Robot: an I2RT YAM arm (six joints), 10 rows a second.
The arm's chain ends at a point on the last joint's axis. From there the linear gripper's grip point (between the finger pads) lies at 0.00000 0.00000 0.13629 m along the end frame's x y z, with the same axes.
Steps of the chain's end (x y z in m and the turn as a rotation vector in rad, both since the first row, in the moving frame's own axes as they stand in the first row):
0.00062 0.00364 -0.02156 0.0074 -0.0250 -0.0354
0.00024 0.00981 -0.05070 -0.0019 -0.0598 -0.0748
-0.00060 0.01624 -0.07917 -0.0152 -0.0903 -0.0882
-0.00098 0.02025 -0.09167 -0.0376 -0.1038 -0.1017
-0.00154 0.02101 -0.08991 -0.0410 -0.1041 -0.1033
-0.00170 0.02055 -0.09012 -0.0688 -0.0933 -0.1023
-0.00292 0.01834 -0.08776 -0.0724 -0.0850 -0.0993
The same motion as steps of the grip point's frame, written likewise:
-0.00280 0.00269 -0.02161 0.0074 -0.0250 -0.0354
-0.00789 0.01037 -0.05094 -0.0019 -0.0598 -0.0748
-0.01278 0.01885 -0.07974 -0.0152 -0.0903 -0.0882
-0.01481 0.02607 -0.09250 -0.0376 -0.1038 -0.1017
-0.01538 0.02731 -0.09076 -0.0410 -0.1041 -0.1033
-0.01389 0.03054 -0.09103 -0.0688 -0.0933 -0.1023
-0.01397 0.02874 -0.08861 -0.0724 -0.0850 -0.0993

